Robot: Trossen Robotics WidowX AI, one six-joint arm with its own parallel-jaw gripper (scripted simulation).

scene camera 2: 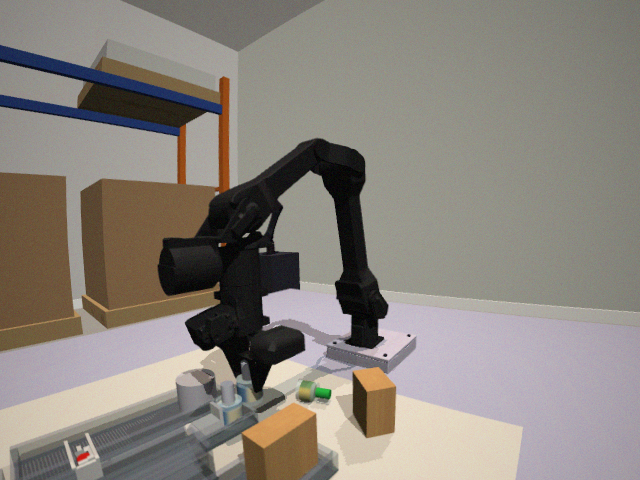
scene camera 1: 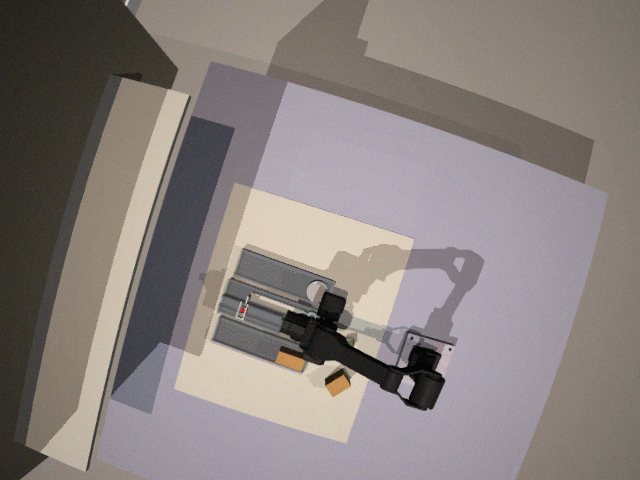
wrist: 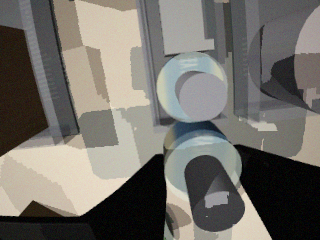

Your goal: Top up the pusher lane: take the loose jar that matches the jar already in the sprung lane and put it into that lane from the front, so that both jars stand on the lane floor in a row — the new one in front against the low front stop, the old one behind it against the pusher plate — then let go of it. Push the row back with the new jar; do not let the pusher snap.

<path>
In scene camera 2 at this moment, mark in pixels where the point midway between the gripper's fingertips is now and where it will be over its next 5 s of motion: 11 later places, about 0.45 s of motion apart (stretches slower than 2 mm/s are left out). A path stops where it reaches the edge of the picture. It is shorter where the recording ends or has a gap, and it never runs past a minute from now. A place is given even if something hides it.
The gripper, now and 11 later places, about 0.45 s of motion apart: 249, 387; 246, 388; 243, 390; 240, 391; 237, 392; 234, 394; 232, 395; 230, 396; 229, 399; 230, 401; 230, 404; 230, 406
</path>
